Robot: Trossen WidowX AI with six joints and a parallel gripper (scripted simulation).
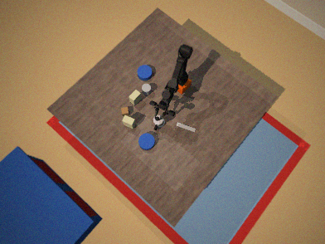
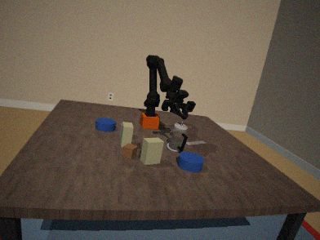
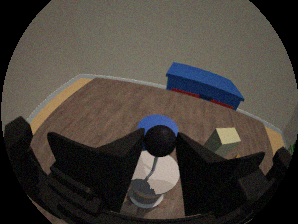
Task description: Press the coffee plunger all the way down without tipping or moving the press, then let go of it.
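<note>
The coffee press is 10 cm below my gripper tip and 1 cm behind it. The rest, counted from my gripper tip: brown cube: 27 cm to the right, 18 cm below, 6 cm ahead; bar: 20 cm below, 18 cm to the left, 14 cm behind.
</note>
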